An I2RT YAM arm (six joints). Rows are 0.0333 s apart.
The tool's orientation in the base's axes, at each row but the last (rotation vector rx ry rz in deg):
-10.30, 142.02, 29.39
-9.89, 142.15, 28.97
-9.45, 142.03, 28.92
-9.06, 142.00, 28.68
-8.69, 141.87, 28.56
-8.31, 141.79, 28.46
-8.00, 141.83, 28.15
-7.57, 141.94, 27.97
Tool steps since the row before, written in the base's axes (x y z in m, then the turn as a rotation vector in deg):
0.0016, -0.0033, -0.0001, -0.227, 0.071, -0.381
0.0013, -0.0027, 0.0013, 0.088, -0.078, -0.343
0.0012, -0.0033, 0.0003, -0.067, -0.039, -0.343
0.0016, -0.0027, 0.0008, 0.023, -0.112, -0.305
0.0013, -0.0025, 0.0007, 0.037, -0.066, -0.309
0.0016, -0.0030, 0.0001, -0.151, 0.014, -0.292
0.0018, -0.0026, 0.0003, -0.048, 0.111, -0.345
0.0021, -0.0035, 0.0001, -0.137, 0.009, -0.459
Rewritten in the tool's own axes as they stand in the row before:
-0.0012, -0.0034, -0.0004, 0.405, -0.002, 0.194
-0.0018, -0.0024, -0.0013, 0.128, -0.201, 0.273
-0.0011, -0.0032, -0.0009, 0.254, -0.129, 0.206
-0.0018, -0.0026, -0.0008, 0.158, -0.205, 0.198
-0.0015, -0.0024, -0.0008, 0.150, -0.167, 0.226
-0.0014, -0.0031, -0.0004, 0.293, -0.047, 0.142
-0.0017, -0.0027, -0.0002, 0.242, 0.004, 0.274
-0.0018, -0.0036, -0.0002, 0.379, -0.108, 0.273

